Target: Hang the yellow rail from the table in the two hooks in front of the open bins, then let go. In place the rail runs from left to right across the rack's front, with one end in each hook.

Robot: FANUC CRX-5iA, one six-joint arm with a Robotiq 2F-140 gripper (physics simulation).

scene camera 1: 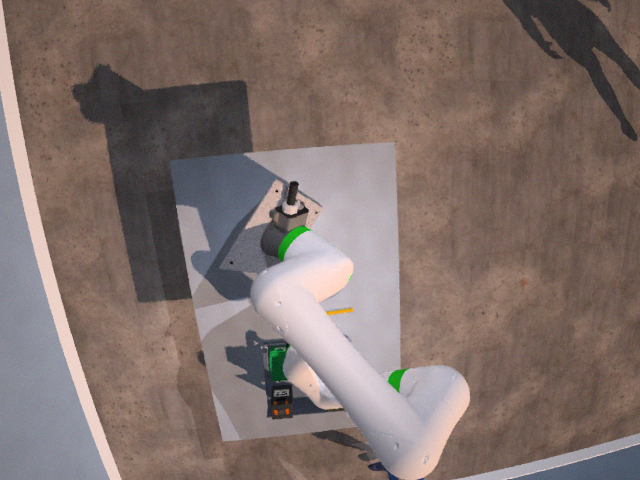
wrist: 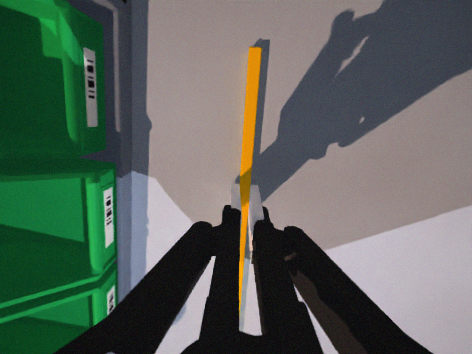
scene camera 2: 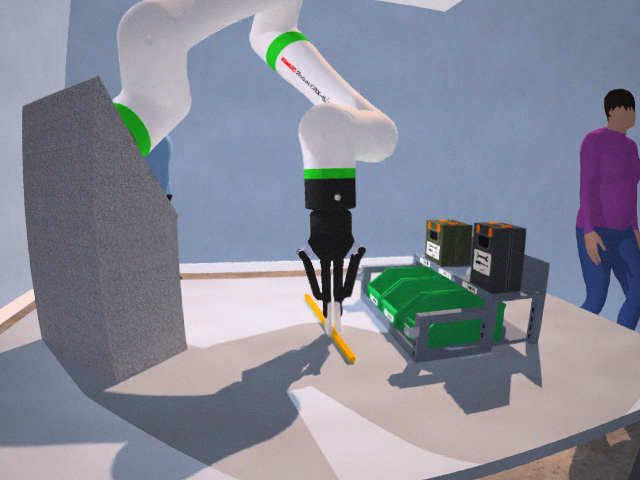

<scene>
my gripper: wrist; scene camera 2
dark box: scene camera 1; scene camera 2; not seen in the wrist view (out of frame)
same spot on my gripper: (scene camera 2: 340, 292) = (wrist: 227, 232)
same spot on dark box: (scene camera 1: 281, 405) = (scene camera 2: 487, 225)
</scene>
